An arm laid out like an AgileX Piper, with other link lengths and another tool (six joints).
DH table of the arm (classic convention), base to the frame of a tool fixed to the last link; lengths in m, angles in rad. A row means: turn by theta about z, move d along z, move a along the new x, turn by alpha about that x. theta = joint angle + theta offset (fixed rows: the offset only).
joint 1: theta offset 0, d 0.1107, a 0, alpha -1.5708
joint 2: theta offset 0.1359, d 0, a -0.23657, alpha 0
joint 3: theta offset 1.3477, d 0, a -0.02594, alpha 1.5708
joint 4: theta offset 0, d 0.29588, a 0, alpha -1.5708
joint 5: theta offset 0, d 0, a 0, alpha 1.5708
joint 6: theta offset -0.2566, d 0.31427, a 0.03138, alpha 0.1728
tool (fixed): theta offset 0, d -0.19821, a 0, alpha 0
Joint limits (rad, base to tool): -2.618..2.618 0..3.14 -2.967..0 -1.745..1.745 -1.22..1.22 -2.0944..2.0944
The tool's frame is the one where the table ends.
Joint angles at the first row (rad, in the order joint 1, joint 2, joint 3, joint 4, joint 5, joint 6):
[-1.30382, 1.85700, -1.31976, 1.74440, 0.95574, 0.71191]
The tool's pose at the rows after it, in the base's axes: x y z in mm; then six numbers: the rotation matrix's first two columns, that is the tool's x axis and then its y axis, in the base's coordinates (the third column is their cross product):
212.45 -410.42 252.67 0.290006 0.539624 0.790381 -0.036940 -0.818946 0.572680
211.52 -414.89 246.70 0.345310 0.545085 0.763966 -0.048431 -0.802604 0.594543
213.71 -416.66 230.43 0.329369 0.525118 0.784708 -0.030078 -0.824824 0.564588
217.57 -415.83 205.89 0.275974 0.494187 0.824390 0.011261 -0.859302 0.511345
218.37 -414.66 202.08 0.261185 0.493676 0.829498 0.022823 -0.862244 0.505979
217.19 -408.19 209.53 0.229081 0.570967 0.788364 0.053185 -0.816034 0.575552
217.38 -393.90 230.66 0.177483 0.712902 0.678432 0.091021 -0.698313 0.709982
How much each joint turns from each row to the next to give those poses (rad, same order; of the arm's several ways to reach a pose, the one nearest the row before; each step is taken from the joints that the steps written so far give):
[0.00000, 0.00001, -0.00001, 0.00000, 0.01819, -0.00211]
[0.00001, 0.00516, 0.00249, 0.00000, -0.05474, -0.03789]
[-0.00002, 0.03828, 0.00112, -0.00001, 0.02852, 0.00000]
[0.00000, 0.06393, -0.00002, 0.00000, 0.07731, 0.00430]
[0.00001, 0.01138, 0.00001, 0.00001, 0.02057, -0.00426]
[-0.00719, -0.00430, -0.00453, -0.00001, 0.04903, -0.07536]
[-0.00241, -0.02976, -0.01014, 0.00000, 0.06273, -0.13825]

